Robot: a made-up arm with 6 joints.
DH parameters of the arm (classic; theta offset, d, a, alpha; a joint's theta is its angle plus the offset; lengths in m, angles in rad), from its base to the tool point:
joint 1: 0 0.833 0.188 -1.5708
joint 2: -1.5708 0 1.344 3.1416
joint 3: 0 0 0.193 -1.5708
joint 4: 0 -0.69 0 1.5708
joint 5: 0 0 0 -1.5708
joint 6: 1.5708 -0.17 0 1.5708
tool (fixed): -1.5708 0 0 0
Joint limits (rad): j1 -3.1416..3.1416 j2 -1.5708..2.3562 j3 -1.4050..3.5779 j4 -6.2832..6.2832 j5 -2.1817..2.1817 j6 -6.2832..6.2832
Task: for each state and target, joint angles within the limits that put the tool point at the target. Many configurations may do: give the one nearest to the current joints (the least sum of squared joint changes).
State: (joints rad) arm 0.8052 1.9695 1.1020 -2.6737 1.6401 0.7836
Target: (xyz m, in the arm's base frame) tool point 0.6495 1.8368 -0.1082
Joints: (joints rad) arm 1.2678 1.9360 1.1371 -2.7053 1.6193 0.7836
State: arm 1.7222 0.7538 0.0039 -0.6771 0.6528 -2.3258
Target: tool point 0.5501 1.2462 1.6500
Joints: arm 1.2067 0.3283 -0.5369 -0.7566 0.6458 -2.3258
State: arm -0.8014 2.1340 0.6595 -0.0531 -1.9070 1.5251
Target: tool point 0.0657 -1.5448 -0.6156
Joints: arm -1.5249 2.2312 1.0707 0.0307 -1.5664 1.5251
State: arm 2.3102 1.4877 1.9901 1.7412 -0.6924 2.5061
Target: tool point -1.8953 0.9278 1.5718
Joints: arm 2.7363 1.4816 2.0464 1.7485 -0.6813 2.5061
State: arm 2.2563 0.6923 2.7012 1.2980 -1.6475 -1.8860
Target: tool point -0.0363 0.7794 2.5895
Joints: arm 1.8267 0.6389 2.3305 1.2708 -1.5125 -1.8860
